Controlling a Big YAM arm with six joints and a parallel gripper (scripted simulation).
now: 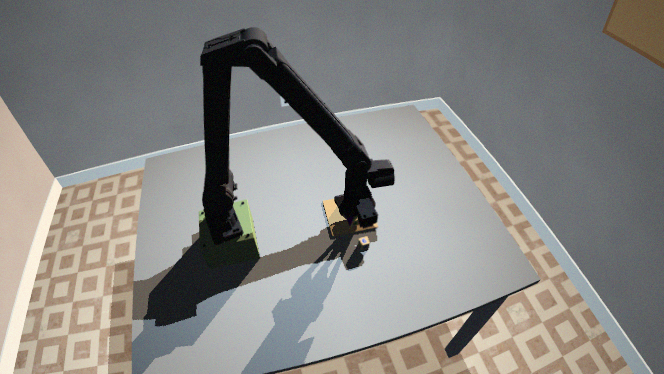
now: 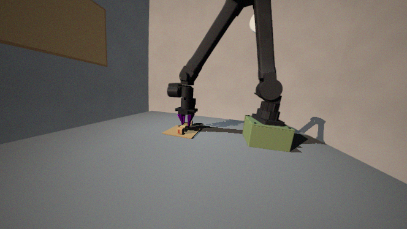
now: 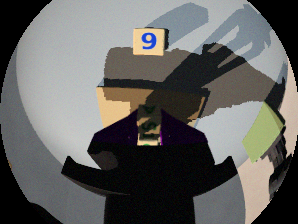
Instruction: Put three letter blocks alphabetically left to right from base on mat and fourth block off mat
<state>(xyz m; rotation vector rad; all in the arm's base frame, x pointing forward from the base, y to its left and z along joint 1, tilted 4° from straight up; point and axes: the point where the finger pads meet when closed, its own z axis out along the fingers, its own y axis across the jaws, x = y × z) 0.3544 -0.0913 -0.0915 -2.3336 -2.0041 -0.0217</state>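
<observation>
The block lies 1 cm ahead of my hand and 4 cm to the left of it. Round my hand: tan mat (1 cm ahead, 4 cm to the left, 1 cm below).
</observation>
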